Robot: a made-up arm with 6 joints.
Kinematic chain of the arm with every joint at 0, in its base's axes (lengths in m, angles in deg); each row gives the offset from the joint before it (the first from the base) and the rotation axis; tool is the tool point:
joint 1: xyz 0 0 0.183 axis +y
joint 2: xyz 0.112 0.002 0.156 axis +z
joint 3: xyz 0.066 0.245 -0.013 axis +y
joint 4: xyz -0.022 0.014 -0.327 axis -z
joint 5: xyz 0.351 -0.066 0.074 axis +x
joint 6: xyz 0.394 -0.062 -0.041 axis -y
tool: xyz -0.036 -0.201 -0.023
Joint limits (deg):
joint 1: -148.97..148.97
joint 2: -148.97..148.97
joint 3: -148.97..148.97
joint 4: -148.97..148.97
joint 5: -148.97..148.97
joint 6: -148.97..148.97
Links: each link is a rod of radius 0.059 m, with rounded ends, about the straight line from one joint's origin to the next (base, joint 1, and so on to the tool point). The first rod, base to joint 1, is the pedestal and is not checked.
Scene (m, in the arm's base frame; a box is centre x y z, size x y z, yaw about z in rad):
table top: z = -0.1
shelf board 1: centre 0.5 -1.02 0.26 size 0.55 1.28 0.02 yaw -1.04
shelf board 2: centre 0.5 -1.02 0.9 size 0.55 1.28 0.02 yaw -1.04
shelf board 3: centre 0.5 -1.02 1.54 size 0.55 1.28 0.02 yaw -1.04
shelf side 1: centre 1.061 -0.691 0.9 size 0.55 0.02 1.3 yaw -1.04
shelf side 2: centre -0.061 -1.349 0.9 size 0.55 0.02 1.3 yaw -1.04
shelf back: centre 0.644 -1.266 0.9 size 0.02 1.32 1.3 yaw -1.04
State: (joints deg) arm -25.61 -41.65 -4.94 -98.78 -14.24 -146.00
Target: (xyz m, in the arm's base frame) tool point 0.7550 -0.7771 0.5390
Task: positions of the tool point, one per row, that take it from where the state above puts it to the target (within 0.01 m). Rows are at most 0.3 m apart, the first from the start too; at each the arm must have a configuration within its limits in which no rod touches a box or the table.
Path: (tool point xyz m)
1: 0.9505 0.3895 0.7653
2: 0.9113 0.1425 0.8674
3: 0.8305 -0.0878 0.8866
4: 0.7330 -0.2741 0.8258
5: 0.6396 -0.3968 0.7015
6: 0.5610 -0.4467 0.5390
7: 0.6014 -0.5598 0.5678
8: 0.6356 -0.6626 0.5822
9: 0.6822 -0.7365 0.5797
10: 0.7549 -0.7772 0.5390

